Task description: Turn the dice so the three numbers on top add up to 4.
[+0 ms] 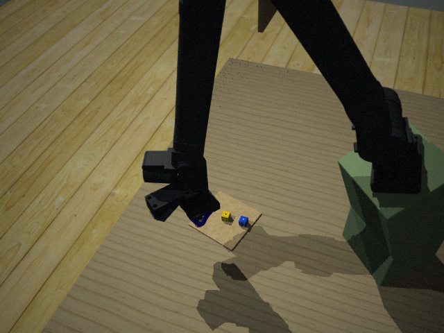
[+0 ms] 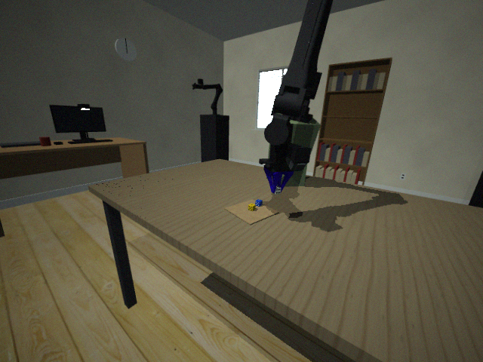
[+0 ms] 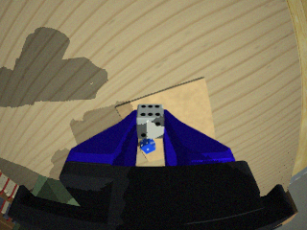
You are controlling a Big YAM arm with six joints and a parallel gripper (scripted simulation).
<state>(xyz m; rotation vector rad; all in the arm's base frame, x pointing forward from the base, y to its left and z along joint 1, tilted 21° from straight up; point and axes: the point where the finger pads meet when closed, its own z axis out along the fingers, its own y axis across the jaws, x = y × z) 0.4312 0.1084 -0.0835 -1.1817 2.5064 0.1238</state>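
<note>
Now: the yellow die 30 mm behind my hand, 100 mm to the right of it and 100 mm below it. Also, from my hand: tan mat 30 mm behind, 100 mm to the right, 110 mm below; blue die 80 mm behind, 100 mm to the right, 100 mm below; white die right at my hand.
</note>
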